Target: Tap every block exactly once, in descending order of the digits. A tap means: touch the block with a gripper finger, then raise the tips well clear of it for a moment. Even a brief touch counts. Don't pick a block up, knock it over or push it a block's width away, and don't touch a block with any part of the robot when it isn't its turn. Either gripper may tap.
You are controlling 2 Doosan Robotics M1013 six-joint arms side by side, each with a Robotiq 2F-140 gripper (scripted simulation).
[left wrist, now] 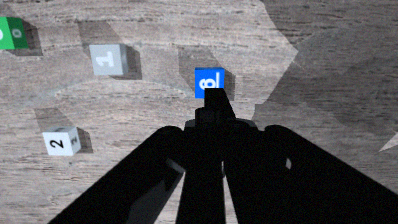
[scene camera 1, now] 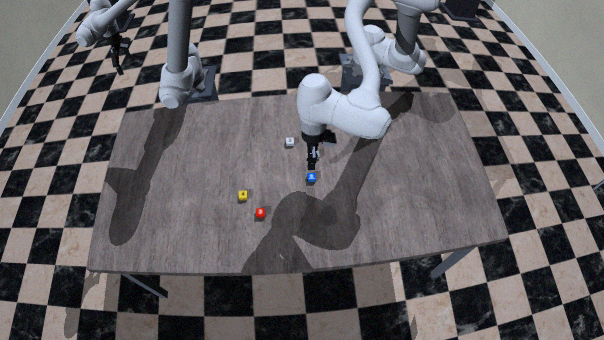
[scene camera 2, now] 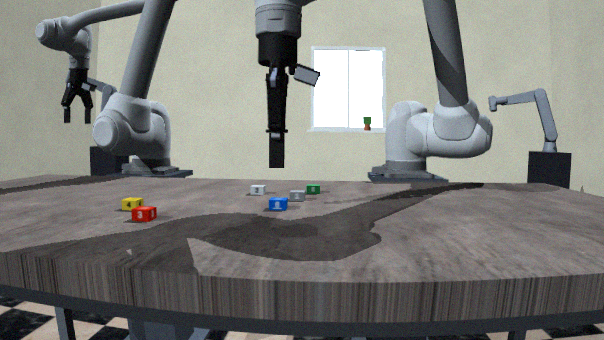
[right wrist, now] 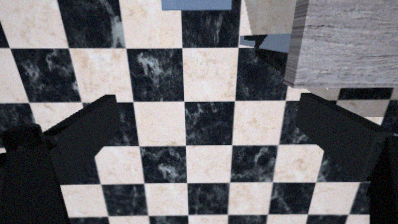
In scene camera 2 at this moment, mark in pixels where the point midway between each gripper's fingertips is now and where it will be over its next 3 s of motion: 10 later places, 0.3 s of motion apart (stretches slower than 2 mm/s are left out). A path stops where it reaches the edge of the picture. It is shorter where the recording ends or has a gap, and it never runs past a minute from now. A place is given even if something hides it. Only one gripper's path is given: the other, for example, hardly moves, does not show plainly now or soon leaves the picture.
My left gripper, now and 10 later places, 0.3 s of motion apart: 276,167; 254,169; 228,173; 195,178; 168,184; 143,189; 130,192; 131,191; 131,192; 131,193; 131,195
